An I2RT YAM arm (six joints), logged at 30 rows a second.
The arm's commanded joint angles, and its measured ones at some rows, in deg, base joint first. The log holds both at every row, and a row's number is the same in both.
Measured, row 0:
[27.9, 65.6, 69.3, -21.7, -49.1, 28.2]
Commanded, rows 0 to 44:
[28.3, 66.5, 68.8, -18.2, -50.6, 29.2]
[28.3, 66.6, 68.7, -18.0, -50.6, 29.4]
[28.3, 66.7, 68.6, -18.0, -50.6, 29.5]
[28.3, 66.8, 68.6, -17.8, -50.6, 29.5]
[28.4, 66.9, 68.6, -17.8, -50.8, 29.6]
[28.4, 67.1, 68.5, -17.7, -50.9, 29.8]
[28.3, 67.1, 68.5, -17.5, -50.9, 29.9]
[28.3, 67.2, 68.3, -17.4, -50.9, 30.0]
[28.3, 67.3, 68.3, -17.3, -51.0, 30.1]
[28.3, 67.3, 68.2, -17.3, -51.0, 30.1]
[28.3, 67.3, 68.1, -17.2, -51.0, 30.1]
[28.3, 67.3, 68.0, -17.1, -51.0, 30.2]
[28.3, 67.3, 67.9, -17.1, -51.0, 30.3]
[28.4, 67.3, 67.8, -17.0, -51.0, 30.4]
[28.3, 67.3, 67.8, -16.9, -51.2, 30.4]
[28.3, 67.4, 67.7, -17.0, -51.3, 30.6]
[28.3, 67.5, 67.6, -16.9, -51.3, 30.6]
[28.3, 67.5, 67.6, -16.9, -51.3, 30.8]
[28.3, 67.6, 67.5, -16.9, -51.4, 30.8]
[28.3, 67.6, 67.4, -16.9, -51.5, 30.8]
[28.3, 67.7, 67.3, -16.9, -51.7, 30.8]
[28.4, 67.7, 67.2, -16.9, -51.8, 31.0]
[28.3, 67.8, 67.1, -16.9, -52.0, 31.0]
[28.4, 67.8, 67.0, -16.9, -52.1, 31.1]
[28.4, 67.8, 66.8, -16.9, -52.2, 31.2]
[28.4, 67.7, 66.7, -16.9, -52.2, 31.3]
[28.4, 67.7, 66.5, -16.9, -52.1, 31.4]
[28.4, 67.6, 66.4, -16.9, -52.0, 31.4]
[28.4, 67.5, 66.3, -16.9, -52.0, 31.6]
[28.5, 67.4, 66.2, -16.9, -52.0, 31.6]
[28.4, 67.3, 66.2, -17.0, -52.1, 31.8]
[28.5, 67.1, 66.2, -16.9, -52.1, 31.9]
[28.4, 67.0, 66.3, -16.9, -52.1, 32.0]
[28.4, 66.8, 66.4, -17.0, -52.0, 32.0]
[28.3, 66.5, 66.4, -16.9, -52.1, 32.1]
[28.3, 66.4, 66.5, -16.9, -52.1, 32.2]
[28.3, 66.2, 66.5, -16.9, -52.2, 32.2]
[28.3, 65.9, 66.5, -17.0, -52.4, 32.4]
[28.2, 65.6, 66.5, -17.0, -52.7, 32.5]
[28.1, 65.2, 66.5, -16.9, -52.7, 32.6]
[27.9, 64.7, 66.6, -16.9, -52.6, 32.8]
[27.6, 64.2, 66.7, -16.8, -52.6, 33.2]
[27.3, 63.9, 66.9, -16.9, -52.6, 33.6]
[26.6, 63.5, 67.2, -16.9, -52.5, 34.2]
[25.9, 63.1, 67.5, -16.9, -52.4, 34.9]
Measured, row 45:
[27.2, 65.5, 66.5, -17.5, -52.3, 33.5]
